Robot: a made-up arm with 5 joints.
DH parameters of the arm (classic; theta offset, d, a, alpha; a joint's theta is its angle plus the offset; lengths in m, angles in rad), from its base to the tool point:
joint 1: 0 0.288 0 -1.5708
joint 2: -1.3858 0 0.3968 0
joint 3: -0.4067 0 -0.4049 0
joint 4: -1.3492 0 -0.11 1.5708
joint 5: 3.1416 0.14 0 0
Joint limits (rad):
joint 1: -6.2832..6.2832
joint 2: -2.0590..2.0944
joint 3: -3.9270..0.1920
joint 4: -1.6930..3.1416
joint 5: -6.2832..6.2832
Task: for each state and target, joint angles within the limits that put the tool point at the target. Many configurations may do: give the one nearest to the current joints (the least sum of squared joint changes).
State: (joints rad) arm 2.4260 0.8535 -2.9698 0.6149 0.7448
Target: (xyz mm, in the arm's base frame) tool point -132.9 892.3 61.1
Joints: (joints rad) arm 1.7187 1.3157 -2.3537 0.9579 0.7448
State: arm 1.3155 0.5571 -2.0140 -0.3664 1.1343
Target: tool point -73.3 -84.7 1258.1
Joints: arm 0.8575 -0.3107 -2.6479 0.2181 1.1343
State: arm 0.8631 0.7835 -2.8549 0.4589 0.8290
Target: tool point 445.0 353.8 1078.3
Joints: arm 0.6717 0.5750 -2.9590 0.4279 0.8290
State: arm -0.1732 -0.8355 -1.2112 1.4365 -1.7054
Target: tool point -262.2 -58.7 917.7
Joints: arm 0.2202 -1.4568 -1.5379 1.4308 -1.7054
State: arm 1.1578 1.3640 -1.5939 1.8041 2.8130
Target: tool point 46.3 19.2 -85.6
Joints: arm 0.3931 1.5837 -0.9150 1.9694 2.8130
